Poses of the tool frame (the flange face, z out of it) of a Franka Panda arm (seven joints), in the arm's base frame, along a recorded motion.
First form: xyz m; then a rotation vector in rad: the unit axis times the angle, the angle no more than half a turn.
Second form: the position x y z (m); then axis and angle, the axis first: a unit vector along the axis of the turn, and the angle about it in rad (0 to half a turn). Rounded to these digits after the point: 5 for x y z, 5 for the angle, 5 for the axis.
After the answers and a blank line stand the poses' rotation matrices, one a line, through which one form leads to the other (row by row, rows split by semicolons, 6 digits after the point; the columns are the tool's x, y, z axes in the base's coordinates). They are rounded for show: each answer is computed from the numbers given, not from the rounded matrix.
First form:
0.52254 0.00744 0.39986 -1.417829 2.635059 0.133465
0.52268 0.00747 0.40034 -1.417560 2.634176 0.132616
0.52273 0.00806 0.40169 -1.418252 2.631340 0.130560
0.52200 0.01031 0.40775 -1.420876 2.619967 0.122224
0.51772 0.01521 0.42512 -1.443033 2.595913 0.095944
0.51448 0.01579 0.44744 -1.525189 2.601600 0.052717
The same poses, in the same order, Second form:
0.52254 0.00744 0.39986 -0.47336 0.87974 0.04456 2.99526
0.52268 0.00747 0.40034 -0.47342 0.87972 0.04429 2.99432
0.52273 0.00806 0.40169 -0.47400 0.87944 0.04364 2.99206
0.52200 0.01031 0.40775 -0.47633 0.87831 0.04097 2.98296
0.51772 0.01521 0.42512 -0.48561 0.87358 0.03229 2.97158
0.51448 0.01579 0.44744 -0.50567 0.86255 0.01748 3.01617

-0.543573 -0.834912 0.086316; -0.821918 0.550310 0.147002; -0.170234 0.008961 -0.985363
-0.543355 -0.834943 0.087385; -0.821945 0.550278 0.146973; -0.170800 0.008033 -0.985273
-0.541987 -0.835567 0.089878; -0.822566 0.549359 0.146936; -0.172150 0.005707 -0.985054
-0.536511 -0.837953 0.099955; -0.825008 0.545730 0.146769; -0.177534 -0.003721 -0.984108
-0.517348 -0.847785 0.116669; -0.836860 0.529694 0.138165; -0.178933 -0.026157 -0.983513
-0.482749 -0.871092 0.090290; -0.866719 0.489995 0.093288; -0.125504 -0.033221 -0.991537

